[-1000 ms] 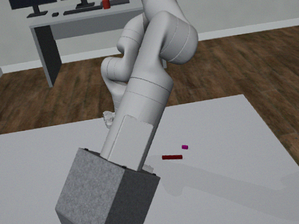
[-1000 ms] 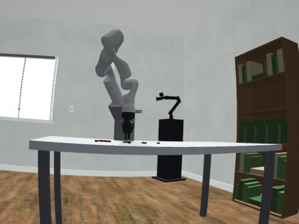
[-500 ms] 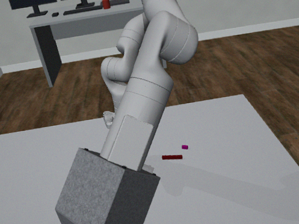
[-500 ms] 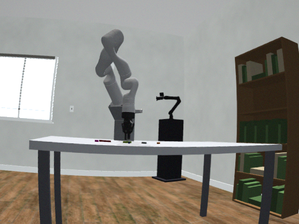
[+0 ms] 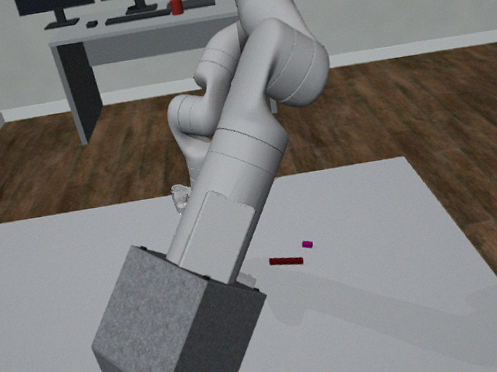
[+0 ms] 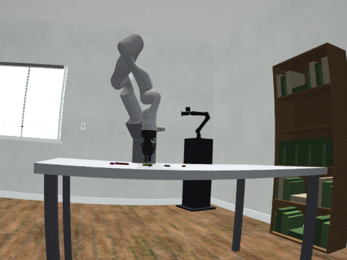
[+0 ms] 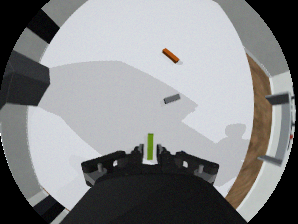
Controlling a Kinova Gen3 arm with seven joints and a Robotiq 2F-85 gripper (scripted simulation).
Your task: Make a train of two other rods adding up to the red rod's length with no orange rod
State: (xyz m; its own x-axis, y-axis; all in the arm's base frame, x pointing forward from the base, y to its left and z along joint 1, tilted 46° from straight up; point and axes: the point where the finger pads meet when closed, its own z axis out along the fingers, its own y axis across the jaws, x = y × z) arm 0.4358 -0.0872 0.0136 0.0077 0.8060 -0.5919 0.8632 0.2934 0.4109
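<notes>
The lime rod lies 30 mm below my hand. The rest, counted from my hand: grey rod (40 mm ahead, 90 mm to the left, 30 mm below); red rod (50 mm behind, 120 mm to the right, 30 mm below); blue rod (70 mm ahead, 20 mm to the right, 30 mm below).
</notes>
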